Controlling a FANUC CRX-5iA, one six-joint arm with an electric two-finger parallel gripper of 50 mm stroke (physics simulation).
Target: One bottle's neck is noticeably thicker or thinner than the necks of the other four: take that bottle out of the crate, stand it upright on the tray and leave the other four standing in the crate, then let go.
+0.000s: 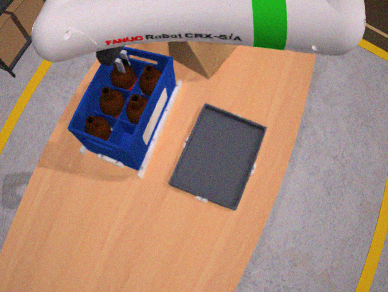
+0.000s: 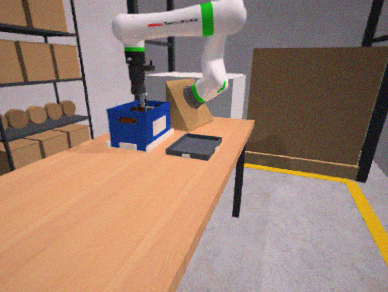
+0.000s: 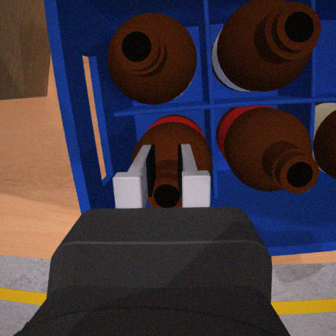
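The blue crate holds five upright brown bottles. My gripper points down into the crate's far-left corner compartment and is shut on the neck of the red-labelled bottle there. That bottle's body is in its compartment; its base is hidden. The other bottles stand apart from the fingers. The dark grey tray lies flat to the crate's right and is empty.
The crate's walls and dividers surround the held bottle closely. One near-right compartment has no bottle. A brown wedge-shaped block stands behind the crate, near the arm's base. White strips edge the crate's foot.
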